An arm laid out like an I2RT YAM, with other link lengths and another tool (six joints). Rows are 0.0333 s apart.
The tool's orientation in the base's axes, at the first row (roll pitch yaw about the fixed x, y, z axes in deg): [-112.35 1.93 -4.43]
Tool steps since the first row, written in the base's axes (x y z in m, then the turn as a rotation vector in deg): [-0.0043 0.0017 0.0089 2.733 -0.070 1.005]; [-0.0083 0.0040 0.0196 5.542 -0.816 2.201]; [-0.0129 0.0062 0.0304 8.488 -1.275 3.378]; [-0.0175 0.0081 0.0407 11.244 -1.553 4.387]
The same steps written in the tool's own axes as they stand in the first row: [-0.0047 -0.0086 -0.0021 2.695 -1.068 -0.286]; [-0.0092 -0.0191 -0.0042 5.511 -2.062 -1.265]; [-0.0144 -0.0297 -0.0066 8.443 -3.155 -1.963]; [-0.0194 -0.0396 -0.0090 11.176 -4.150 -2.441]
